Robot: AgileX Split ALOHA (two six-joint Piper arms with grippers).
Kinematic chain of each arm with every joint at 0, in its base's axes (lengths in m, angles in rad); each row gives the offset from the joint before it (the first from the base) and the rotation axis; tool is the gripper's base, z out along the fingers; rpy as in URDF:
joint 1: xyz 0 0 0.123 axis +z
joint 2: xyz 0 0 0 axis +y
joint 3: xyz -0.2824 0 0.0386 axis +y
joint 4: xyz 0.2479 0 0.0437 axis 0.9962 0 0.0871
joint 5: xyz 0 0 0 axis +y
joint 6: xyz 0.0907 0 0.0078 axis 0.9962 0 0.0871
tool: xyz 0 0 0 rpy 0 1.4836 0
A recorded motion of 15 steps. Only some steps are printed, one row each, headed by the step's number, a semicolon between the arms.
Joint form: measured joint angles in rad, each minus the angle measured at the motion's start. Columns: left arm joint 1, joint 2, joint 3, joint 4, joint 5, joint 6; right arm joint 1, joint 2, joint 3, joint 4, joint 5, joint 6.
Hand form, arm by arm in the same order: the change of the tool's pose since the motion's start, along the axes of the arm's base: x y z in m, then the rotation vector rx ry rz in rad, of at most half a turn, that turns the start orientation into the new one. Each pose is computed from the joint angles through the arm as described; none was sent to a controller.
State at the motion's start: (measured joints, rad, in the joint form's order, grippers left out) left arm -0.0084 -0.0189 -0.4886 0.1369 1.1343 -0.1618; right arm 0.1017 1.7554 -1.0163 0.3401 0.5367 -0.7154
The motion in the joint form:
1: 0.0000 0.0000 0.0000 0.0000 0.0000 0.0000; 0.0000 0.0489 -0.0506 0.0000 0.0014 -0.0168
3: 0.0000 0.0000 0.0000 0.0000 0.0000 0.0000; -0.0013 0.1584 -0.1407 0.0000 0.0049 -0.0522
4: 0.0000 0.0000 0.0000 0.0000 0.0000 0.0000; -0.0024 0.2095 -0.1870 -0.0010 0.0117 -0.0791
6: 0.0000 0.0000 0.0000 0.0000 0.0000 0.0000; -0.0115 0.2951 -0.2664 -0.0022 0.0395 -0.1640
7: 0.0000 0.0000 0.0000 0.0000 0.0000 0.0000; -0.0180 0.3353 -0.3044 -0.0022 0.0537 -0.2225
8: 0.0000 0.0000 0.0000 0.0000 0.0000 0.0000; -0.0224 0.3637 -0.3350 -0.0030 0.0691 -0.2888
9: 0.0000 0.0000 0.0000 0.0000 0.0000 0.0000; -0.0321 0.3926 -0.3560 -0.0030 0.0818 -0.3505
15: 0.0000 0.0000 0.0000 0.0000 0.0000 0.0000; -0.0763 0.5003 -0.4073 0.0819 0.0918 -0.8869
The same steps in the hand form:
1: 0.0000 0.0000 0.0000 0.0000 0.0000 0.0000; 0.0133 0.0014 -0.0043 -0.0059 -0.0039 0.0156
3: 0.0000 0.0000 0.0000 0.0000 0.0000 0.0000; 0.0371 0.0034 -0.0220 -0.0201 0.0114 0.0474
4: 0.0000 0.0000 0.0000 0.0000 0.0000 0.0000; 0.0482 0.0043 -0.0305 -0.0299 0.0170 0.0733
6: 0.0000 0.0000 0.0000 0.0000 0.0000 0.0000; 0.0654 0.0029 -0.0459 -0.0559 0.0318 0.1505
7: 0.0000 0.0000 0.0000 0.0000 0.0000 0.0000; 0.0732 0.0013 -0.0536 -0.0726 0.0351 0.2018
8: 0.0000 0.0000 0.0000 0.0000 0.0000 0.0000; 0.0789 0.0003 -0.0584 -0.0916 0.0332 0.2634
9: 0.0000 0.0000 0.0000 0.0000 0.0000 0.0000; 0.0827 -0.0032 -0.0659 -0.1074 0.0399 0.3149
15: 0.0000 0.0000 0.0000 0.0000 0.0000 0.0000; 0.0934 -0.0169 -0.0988 -0.1933 -0.0260 0.7180

